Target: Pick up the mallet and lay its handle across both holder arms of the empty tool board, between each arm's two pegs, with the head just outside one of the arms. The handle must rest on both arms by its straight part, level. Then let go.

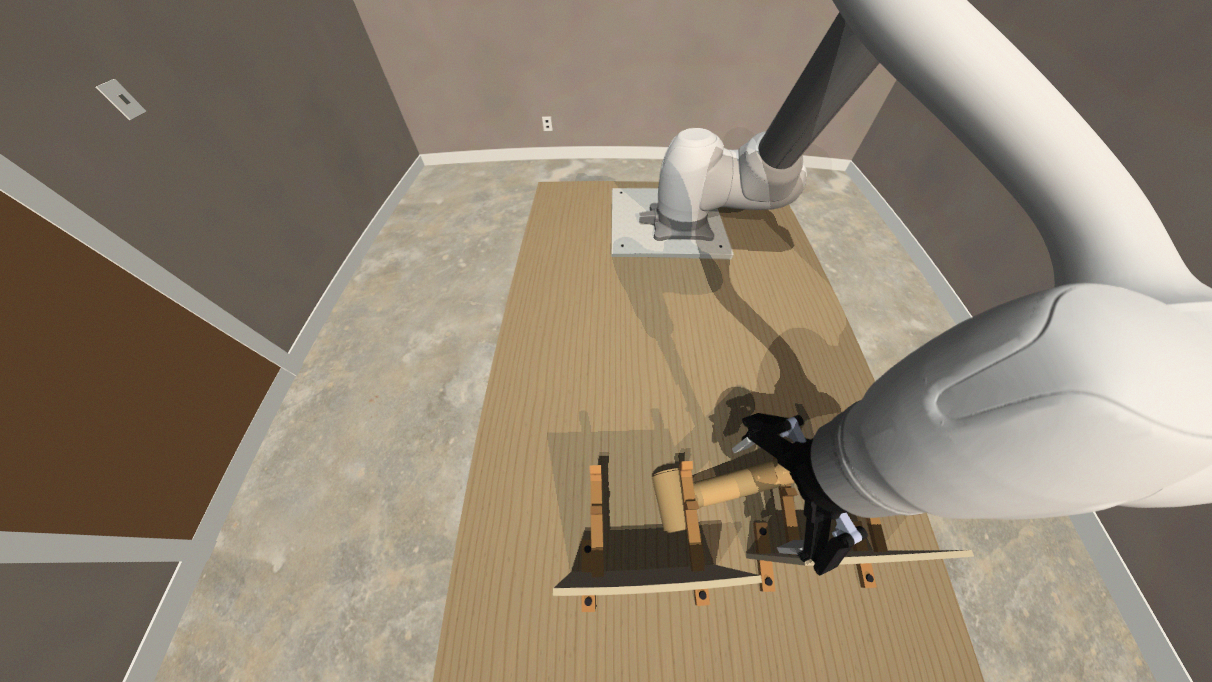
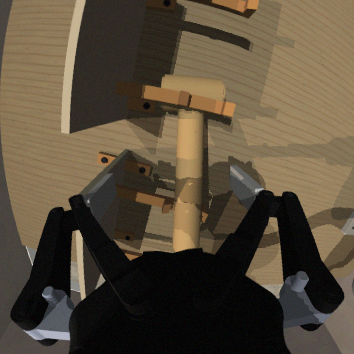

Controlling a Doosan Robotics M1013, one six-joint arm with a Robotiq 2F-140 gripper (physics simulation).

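Places are measured from the arm's base along level axes (x ahead, y left, z up), in metres.
Where they show: gripper, fingertip midpoint: [image 1: 762, 495] [image 2: 171, 179]; arm's base, origin of the base link: [image 1: 680, 222].
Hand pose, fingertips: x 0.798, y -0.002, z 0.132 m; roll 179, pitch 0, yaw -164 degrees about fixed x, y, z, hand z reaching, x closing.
Note:
Things, the pixels of their centre, and the offset from my fingertips. "pt": a spot on its surface instead.
- mallet's handle, surface spot: [image 2: 190, 140] [image 1: 721, 488] pt dz -0.061, dx -0.020, dy -0.041 m
- left tool board, body centre: [image 2: 162, 34] [image 1: 646, 537] dz -0.048, dx +0.050, dy -0.169 m
- right tool board, surface spot: [image 2: 81, 270] pt dz +0.050, dx +0.094, dy +0.133 m
The mallet's handle [image 1: 728, 489] [image 2: 190, 140] runs from its head [image 1: 667, 500] [image 2: 205, 85] toward the gripper. The head is at the inner side of the left board's right arm [image 1: 692, 525] [image 2: 162, 95], partly hidden by it. The handle extends across the gap and crosses an arm [image 2: 145, 196] of the right board; contact there cannot be told. The left tool board [image 1: 652, 586] [image 2: 100, 60] and right tool board [image 1: 932, 555] [image 2: 81, 270] each have two pegged arms. The gripper [image 1: 765, 496] [image 2: 180, 161] is open, its fingers on either side of the handle, gripping nothing.
The left board's other arm [image 1: 596, 508] stands farther left. The robot base plate [image 1: 631, 233] is at the back of the wooden floor strip [image 1: 576, 339]. The large white forearm [image 1: 1042, 407] reaches in from the right and hides part of the right board's area.

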